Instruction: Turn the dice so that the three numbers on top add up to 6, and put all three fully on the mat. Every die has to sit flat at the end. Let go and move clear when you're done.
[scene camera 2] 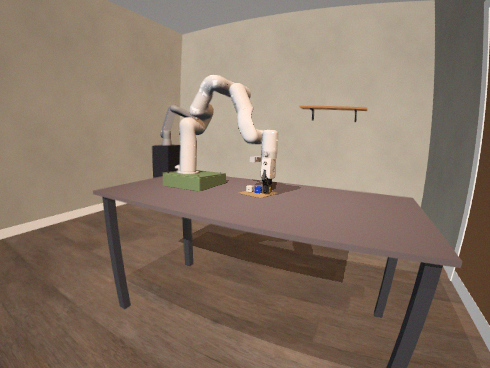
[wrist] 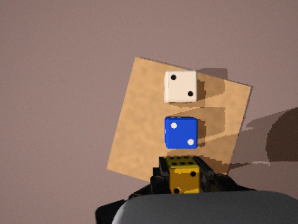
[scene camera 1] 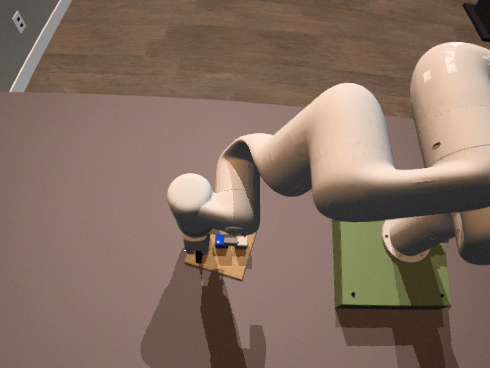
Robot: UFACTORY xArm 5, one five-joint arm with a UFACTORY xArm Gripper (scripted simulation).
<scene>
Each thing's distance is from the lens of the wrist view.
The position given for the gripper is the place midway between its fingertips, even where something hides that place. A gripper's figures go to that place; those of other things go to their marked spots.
gripper [wrist: 177, 169]: 16 cm
yellow die [wrist: 184, 172]: 14 cm
white die [wrist: 180, 86]: 13 cm
</scene>
